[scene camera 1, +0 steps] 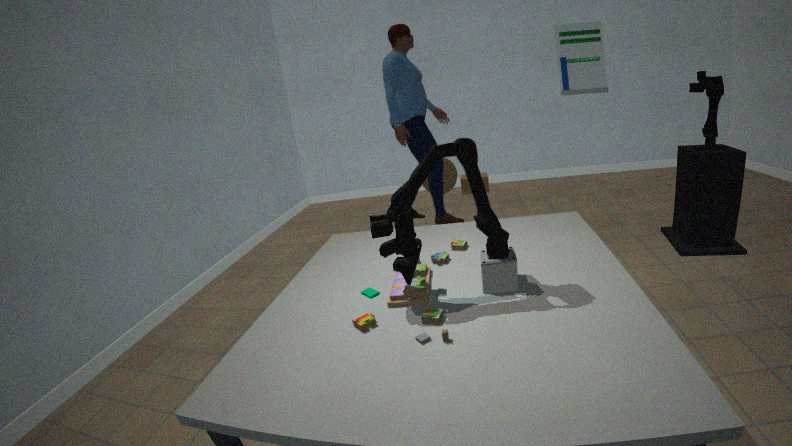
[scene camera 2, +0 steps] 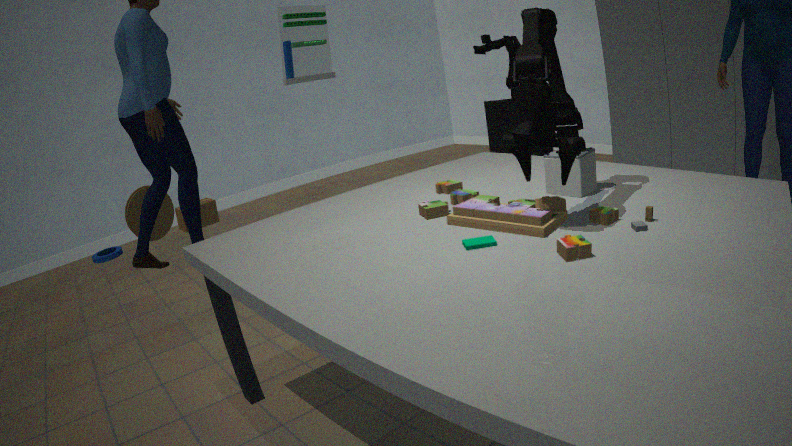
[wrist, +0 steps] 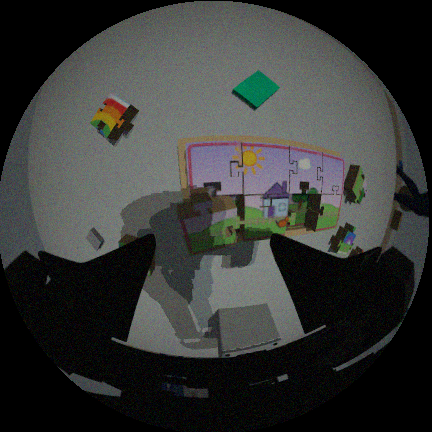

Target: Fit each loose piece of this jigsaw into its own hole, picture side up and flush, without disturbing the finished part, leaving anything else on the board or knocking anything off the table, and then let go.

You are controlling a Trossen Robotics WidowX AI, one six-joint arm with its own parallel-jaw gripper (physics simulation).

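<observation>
My gripper (scene camera 1: pixel 410 281) (scene camera 2: pixel 545 181) (wrist: pixel 213 239) is open and empty above the left end of the jigsaw board (scene camera 1: pixel 407 303) (scene camera 2: pixel 493 224) (wrist: pixel 182 162). A fence-and-grass corner piece (scene camera 2: pixel 550 203) (wrist: pixel 212 240) lies picture side up at that end, raised above its neighbours and seemingly tilted; shadow blurs its edges. The sun, cloud and house part lies in the board. Loose on the table are a rainbow piece (scene camera 1: pixel 364 321) (scene camera 2: pixel 574 246) (wrist: pixel 114 117), a green-red piece (scene camera 1: pixel 432 315) (scene camera 2: pixel 604 214), a blue-green piece (scene camera 1: pixel 440 257) (scene camera 2: pixel 463 195) (wrist: pixel 344 239), an orange-green piece (scene camera 1: pixel 458 244) (scene camera 2: pixel 448 186) and a green-pink piece (scene camera 2: pixel 433 208) (wrist: pixel 355 184).
A green tile (scene camera 1: pixel 370 292) (scene camera 2: pixel 479 242) (wrist: pixel 256 90) lies beyond the board's sky side. A grey block (scene camera 1: pixel 422 337) (scene camera 2: pixel 639 226) (wrist: pixel 95 239) and a small brown block (scene camera 1: pixel 445 335) (scene camera 2: pixel 649 213) lie near the green-red piece. The arm's grey base (scene camera 1: pixel 498 274) stands beside the board.
</observation>
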